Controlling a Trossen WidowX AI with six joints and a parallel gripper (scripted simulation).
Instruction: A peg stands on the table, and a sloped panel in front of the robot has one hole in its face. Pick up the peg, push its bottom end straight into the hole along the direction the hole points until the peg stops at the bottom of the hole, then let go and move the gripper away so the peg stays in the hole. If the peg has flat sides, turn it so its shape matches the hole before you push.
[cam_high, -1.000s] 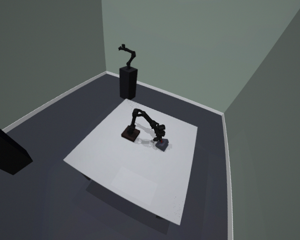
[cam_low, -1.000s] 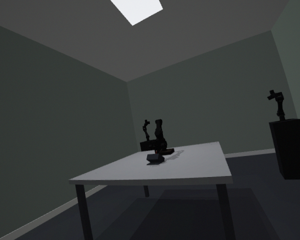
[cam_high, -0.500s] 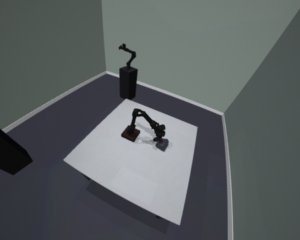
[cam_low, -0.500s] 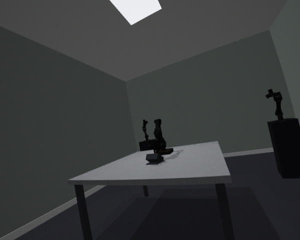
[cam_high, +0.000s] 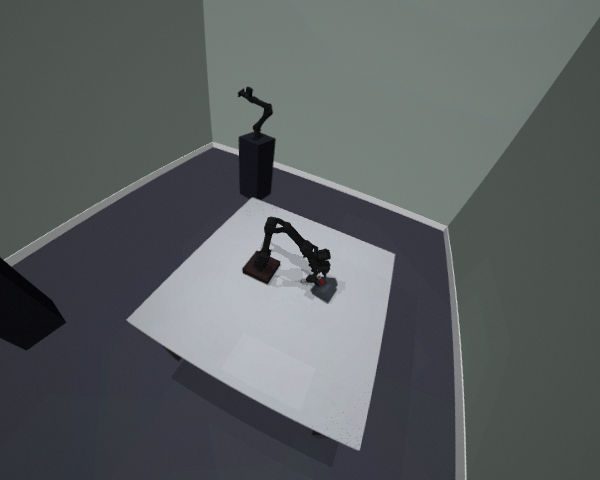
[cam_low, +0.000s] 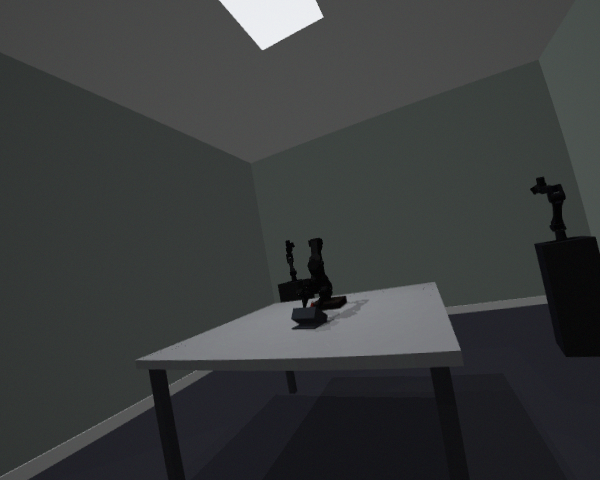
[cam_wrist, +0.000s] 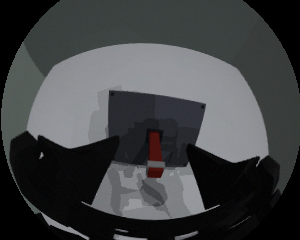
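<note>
Now: gripper tip 10 mm below the peg and 10 mm past it. From my gripper tip the other things lie so: sloped panel 40 mm below, 30 mm ahead.
</note>
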